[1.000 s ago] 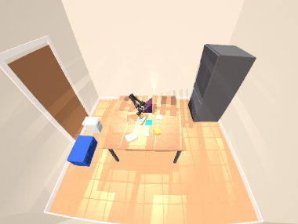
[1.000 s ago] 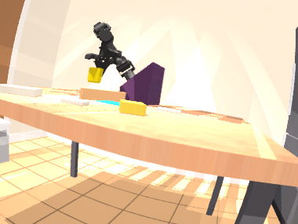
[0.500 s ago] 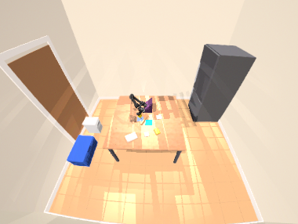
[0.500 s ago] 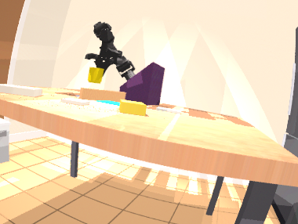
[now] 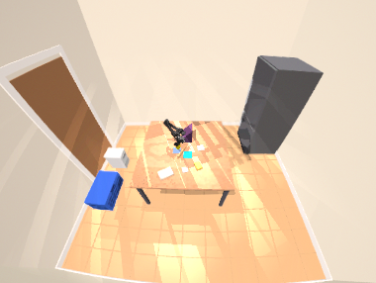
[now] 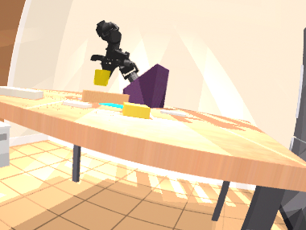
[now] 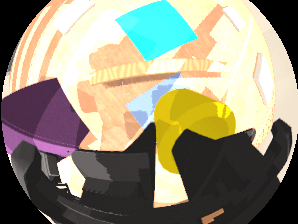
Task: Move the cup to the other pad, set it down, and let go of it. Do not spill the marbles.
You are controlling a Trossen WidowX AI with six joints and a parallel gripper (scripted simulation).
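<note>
My gripper tip is 13 cm to the right of the cyan pad, 11 cm above it and 7 cm short of it. The rest, counted from my gripper tip: pale blue pad 11 cm below, 4 cm to the right, 2 cm ahead; wooden block 9 cm below, 5 cm to the left, 4 cm ahead; yellow cup 2 cm ahead, 1 cm to the right.
</note>
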